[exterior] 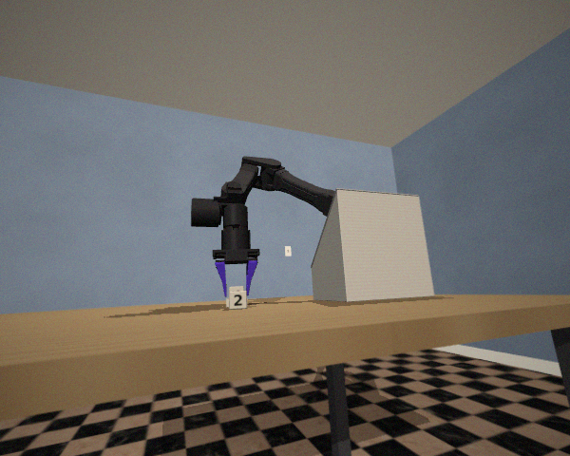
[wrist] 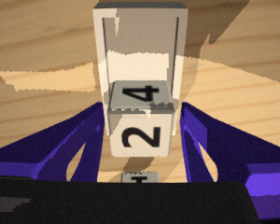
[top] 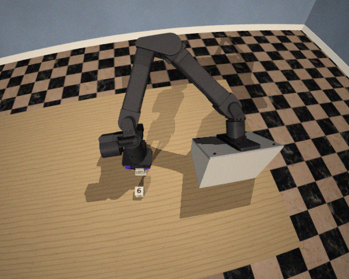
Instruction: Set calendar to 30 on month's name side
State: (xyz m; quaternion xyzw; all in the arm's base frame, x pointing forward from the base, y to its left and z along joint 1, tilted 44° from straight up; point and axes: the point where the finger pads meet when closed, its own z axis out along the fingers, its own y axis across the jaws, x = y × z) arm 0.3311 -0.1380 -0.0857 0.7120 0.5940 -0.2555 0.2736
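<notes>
My hand is 20 mm to the left of the white tray and 20 mm above it.
</notes>
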